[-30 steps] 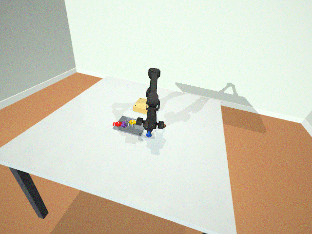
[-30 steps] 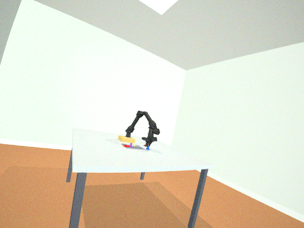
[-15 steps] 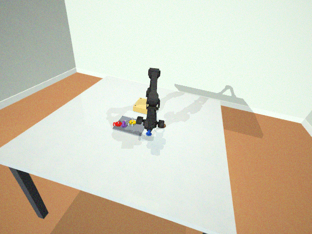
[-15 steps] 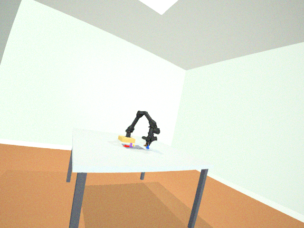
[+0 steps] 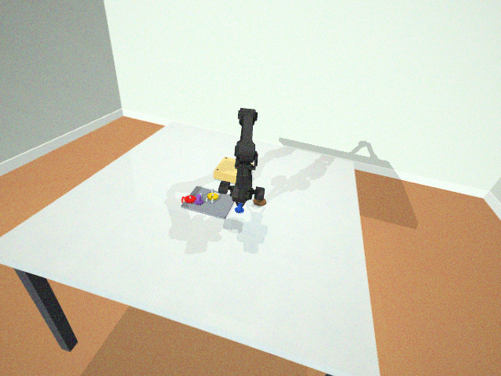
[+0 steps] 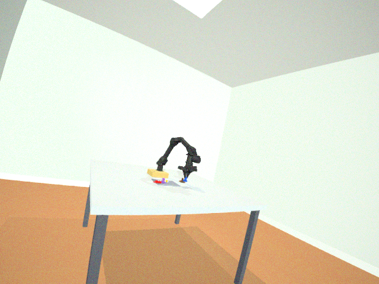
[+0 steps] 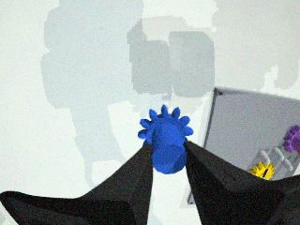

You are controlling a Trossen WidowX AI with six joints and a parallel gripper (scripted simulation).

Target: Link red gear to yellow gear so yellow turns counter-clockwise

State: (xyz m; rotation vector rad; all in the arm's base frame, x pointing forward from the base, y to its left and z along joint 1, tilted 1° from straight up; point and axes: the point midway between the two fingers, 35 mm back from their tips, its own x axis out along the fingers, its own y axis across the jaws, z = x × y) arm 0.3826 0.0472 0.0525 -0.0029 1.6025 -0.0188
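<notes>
The purple gear is 5 cm behind my gripper tip, 19 cm to the right of it and 5 cm below it. The rest, counted from my gripper tip: blue gear: 1 cm below; then yellow gear: 11 cm behind, 14 cm to the right, 6 cm below; then brown gear: 14 cm behind, 8 cm to the left, 6 cm below.
</notes>
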